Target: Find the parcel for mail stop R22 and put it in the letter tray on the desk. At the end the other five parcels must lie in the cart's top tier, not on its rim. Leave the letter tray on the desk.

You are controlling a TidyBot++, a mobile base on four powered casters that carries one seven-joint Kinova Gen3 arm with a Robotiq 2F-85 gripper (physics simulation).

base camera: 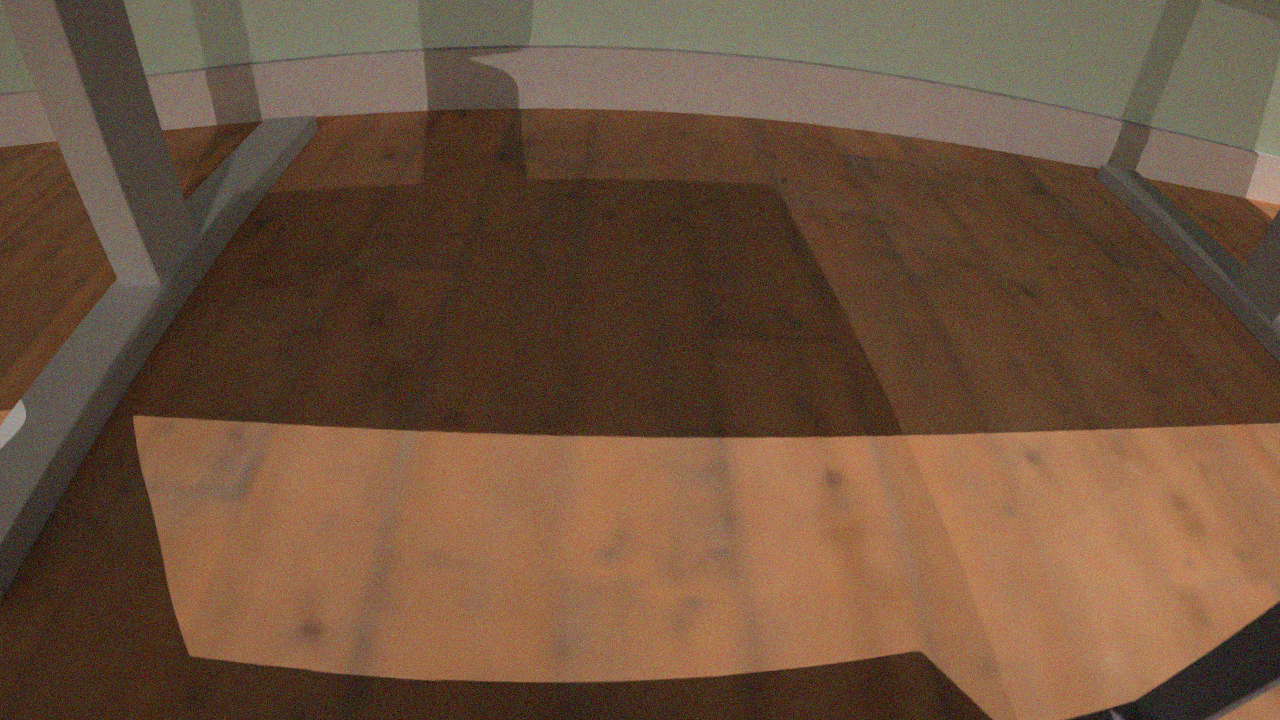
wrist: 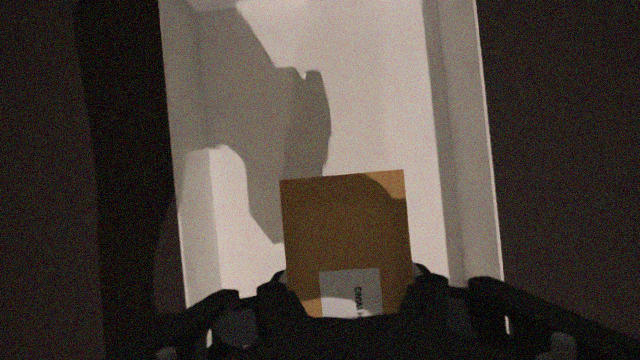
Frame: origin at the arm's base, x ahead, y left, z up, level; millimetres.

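Where they show: gripper, fingertip midpoint: (wrist: 348, 275).
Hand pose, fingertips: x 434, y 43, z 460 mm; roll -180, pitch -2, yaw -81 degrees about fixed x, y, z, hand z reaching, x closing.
Each offset is from my fingertips to the top centre of the thing. "spot": to the spot under its first point. Level surfaces: height alone.
In the wrist view a brown parcel @(dx -9, dy -1, dz +46 mm) (wrist: 345, 225) with a pale label is held between the fingers of my gripper (wrist: 348, 275), which is shut on it. Part of the label's print shows, but no mail stop can be read. The white letter tray @(dx +67, dy +19, dz -66 mm) (wrist: 380, 100) lies beyond and below the parcel, on the dark desk top @(dz -136 mm) (wrist: 565, 150). The parcel's far part is over the tray's inside, between its left and right walls. The tray's near edge is hidden behind the gripper; how high the parcel is above the tray floor I cannot tell. The cart and the other parcels do not show.
In the base camera view a grey desk leg @(spot: dx +140, dy +343, dz -694 mm) (base camera: 116, 143) with its long foot (base camera: 80, 385) stands at the left, and another foot @(spot: dx +259, dy -841, dz -835 mm) (base camera: 1181, 241) runs at the right. A green wall (base camera: 716, 26) with a pale skirting board (base camera: 644, 80) is behind. A dark bar (base camera: 1217, 667) shows at the bottom right.
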